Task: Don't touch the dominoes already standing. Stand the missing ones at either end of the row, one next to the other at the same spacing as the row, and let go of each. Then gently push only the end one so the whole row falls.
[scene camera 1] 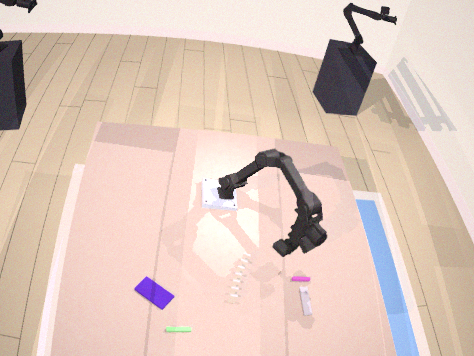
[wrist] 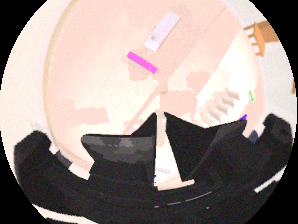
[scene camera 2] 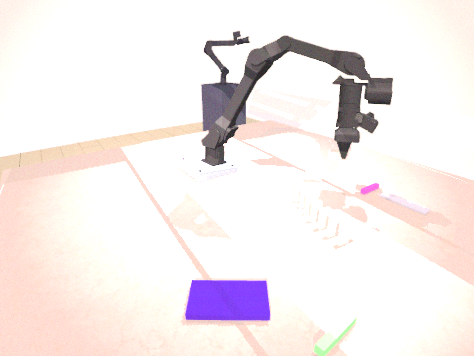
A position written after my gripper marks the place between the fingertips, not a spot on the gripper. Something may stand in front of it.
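Observation:
There is a purple flat card (scene camera 2: pixel 208 299) in the scene, and there is a pale domino as well. My gripper (scene camera 2: pixel 343 158) holds the pale domino, and I can see my gripper in the wrist view (wrist: pixel 158 115) too.

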